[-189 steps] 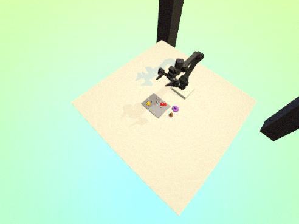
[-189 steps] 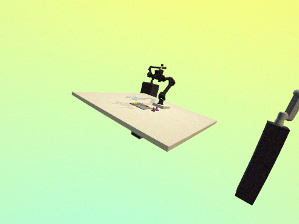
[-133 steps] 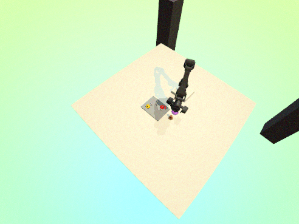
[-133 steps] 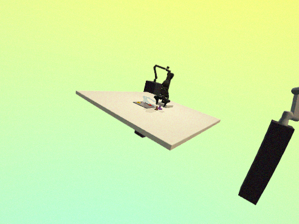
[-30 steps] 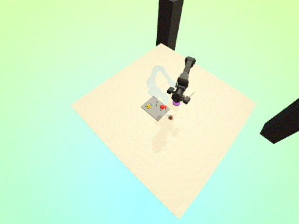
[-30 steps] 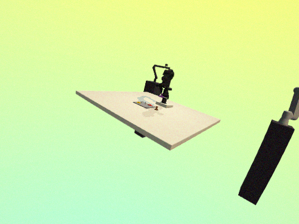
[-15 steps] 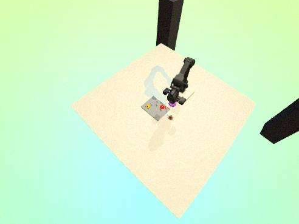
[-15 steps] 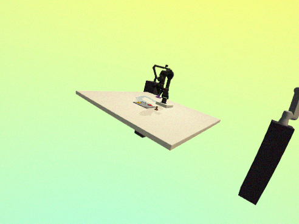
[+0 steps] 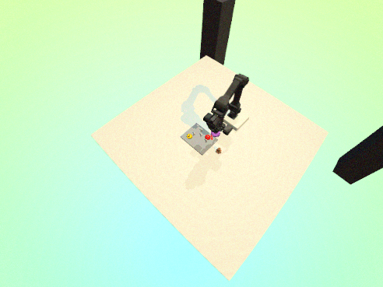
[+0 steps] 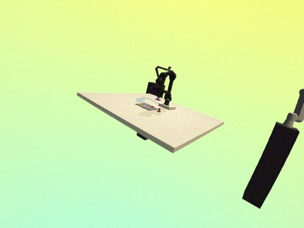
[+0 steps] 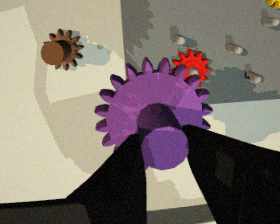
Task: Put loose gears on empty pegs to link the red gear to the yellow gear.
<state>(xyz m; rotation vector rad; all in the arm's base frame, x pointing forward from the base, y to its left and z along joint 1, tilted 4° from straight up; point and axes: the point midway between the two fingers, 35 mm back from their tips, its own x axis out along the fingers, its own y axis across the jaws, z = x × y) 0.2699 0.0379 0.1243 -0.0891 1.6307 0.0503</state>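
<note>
Right now my gripper tip is 12 cm above the red gear, 5 cm to the left of it and 1 cm short of it. The rest, counted from my gripper tip: yellow gear (15 cm to the right, 12 cm below, 9 cm ahead); purple gear (1 cm below); brown gear (12 cm below, 8 cm to the left, 4 cm ahead).
</note>
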